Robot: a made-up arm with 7 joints.
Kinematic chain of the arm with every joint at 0, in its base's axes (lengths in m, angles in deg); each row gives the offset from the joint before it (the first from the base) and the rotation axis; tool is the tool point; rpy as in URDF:
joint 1: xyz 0 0 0.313 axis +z
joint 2: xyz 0 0 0 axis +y
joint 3: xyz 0 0 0.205 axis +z
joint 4: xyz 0.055 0 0 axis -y
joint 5: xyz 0.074 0 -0.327 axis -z
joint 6: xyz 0 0 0 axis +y
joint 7: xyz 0.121 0 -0.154 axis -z
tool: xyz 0 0 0 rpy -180 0 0
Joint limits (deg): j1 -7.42..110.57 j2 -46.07..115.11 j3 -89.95..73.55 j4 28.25..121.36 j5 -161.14..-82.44 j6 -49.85..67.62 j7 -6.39..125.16
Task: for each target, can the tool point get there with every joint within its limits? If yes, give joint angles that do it. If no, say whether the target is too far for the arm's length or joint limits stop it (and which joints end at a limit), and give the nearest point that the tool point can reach.
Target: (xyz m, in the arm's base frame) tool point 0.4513 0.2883 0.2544
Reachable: yes | joints 14.27 41.84 2.31 109.72 -126.88 -36.69 17.56
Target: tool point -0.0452 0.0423 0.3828
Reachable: no: joint limits stop it (at a limit: joint 2, joint 3, joint 4, joint 5, joint 6) | nearest point -0.1264 0.1183 0.3986 | short by 0.112 m
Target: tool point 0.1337 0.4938 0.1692
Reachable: yes | joints 27.26 21.86 40.45 60.41 -116.40 23.32 50.99
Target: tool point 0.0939 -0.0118 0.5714
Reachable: no: joint limits stop it (at a limit: joint 2, joint 5, joint 6) | nearest point 0.2228 -0.0280 0.6199 | short by 0.139 m
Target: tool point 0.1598 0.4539 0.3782
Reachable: yes | joints 48.32 -24.20 27.34 38.96 -138.26 54.50 32.54
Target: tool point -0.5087 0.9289 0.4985
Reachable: no: too far | nearest point -0.3422 0.6249 0.4378 | short by 0.352 m
